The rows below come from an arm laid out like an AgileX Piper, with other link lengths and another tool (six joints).
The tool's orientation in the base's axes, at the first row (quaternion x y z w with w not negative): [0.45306 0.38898 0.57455 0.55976]
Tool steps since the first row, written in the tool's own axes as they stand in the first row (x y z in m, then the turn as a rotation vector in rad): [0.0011 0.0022 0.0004 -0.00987 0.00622 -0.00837]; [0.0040 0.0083 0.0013 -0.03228 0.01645 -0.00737]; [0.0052 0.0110 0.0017 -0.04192 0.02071 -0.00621]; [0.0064 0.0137 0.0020 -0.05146 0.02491 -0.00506]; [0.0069 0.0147 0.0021 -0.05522 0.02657 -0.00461]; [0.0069 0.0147 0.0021 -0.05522 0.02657 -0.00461]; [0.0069 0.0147 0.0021 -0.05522 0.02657 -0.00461]
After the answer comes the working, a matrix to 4 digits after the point.
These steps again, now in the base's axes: [-0.0002 0.0009 0.0023 -0.01018 -0.00976 0.00269]; [-0.0010 0.0033 0.0086 -0.01303 -0.03286 0.01083]; [-0.0014 0.0043 0.0114 -0.01352 -0.04283 0.01441]; [-0.0018 0.0053 0.0142 -0.01399 -0.05269 0.01794]; [-0.0020 0.0057 0.0152 -0.01419 -0.05658 0.01933]; [-0.0020 0.0057 0.0152 -0.01419 -0.05658 0.01933]; [-0.0020 0.0057 0.0152 -0.01419 -0.05658 0.01933]
The tool's axes in the first row as the columns of a matrix, in the base's axes (rounded; the answer above uses it unrounded):
[0.0372 -0.2908 0.9561]
[0.9957 -0.0707 -0.0602]
[0.0851 0.9542 0.2869]

